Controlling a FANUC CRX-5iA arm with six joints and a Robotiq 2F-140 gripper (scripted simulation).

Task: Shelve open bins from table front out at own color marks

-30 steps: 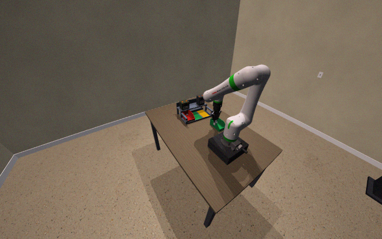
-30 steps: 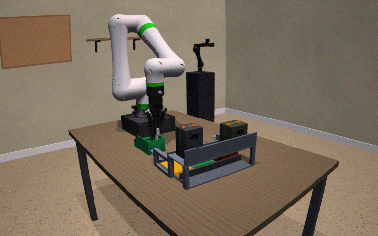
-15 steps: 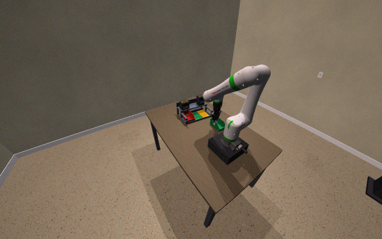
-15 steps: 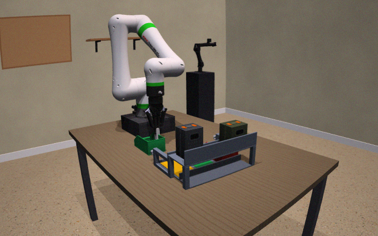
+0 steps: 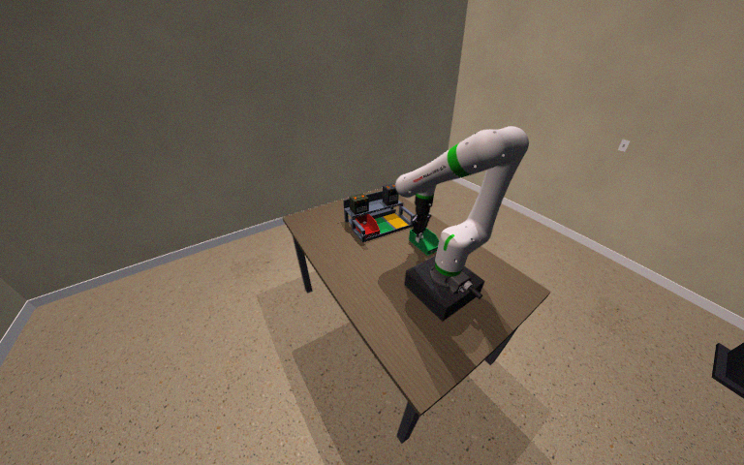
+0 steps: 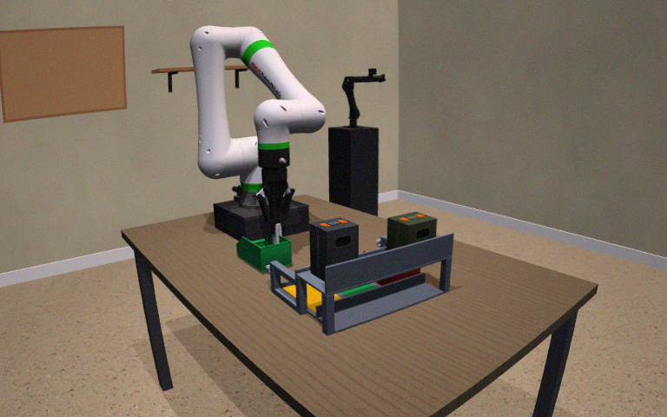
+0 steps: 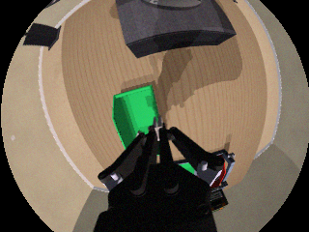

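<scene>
Right now my hand is 5 cm to the left of the green bin and 4 cm above it. The rest, counted from my hand: olive box 40 cm ahead, 16 cm to the left, 7 cm above; black box 39 cm ahead, 8 cm above, 7 cm to the right; red bin 31 cm ahead, 17 cm to the left, 4 cm below.
</scene>
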